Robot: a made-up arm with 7 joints.
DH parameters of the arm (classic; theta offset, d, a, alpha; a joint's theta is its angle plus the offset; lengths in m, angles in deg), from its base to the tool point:
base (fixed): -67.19 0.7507 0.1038 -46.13
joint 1: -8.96 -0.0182 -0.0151 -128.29
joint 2: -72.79 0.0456 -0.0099 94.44
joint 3: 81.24 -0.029 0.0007 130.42
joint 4: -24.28 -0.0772 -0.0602 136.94
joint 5: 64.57 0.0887 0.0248 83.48
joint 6: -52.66 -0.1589 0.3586 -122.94
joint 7: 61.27 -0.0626 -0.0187 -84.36
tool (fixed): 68.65 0.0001 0 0
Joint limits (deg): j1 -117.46..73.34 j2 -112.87..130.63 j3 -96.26..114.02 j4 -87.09..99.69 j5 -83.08..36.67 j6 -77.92..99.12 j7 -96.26..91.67
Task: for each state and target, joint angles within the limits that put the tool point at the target. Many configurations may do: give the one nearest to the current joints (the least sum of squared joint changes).
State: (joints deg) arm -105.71 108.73 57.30 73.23 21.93 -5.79 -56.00
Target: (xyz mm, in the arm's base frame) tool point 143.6 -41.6 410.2
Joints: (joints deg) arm -109.37 130.63 23.51 55.05 36.67 26.93 -57.36
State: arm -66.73 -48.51 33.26 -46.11 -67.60 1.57 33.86
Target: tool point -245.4 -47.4 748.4
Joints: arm -109.06 -15.08 65.91 -65.08 -76.57 12.40 21.82
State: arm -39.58 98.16 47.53 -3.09 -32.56 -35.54 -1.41
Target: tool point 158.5 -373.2 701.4
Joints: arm -36.29 92.52 62.65 -22.93 -22.06 -65.52 2.99
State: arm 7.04 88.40 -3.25 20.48 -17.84 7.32 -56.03
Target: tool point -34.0 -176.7 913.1
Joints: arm 2.32 88.06 -17.14 32.94 -6.82 -33.70 -62.01
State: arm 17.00 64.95 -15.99 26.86 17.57 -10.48 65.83
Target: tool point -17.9 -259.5 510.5
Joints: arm 39.79 65.63 8.66 31.83 -22.43 11.29 63.38
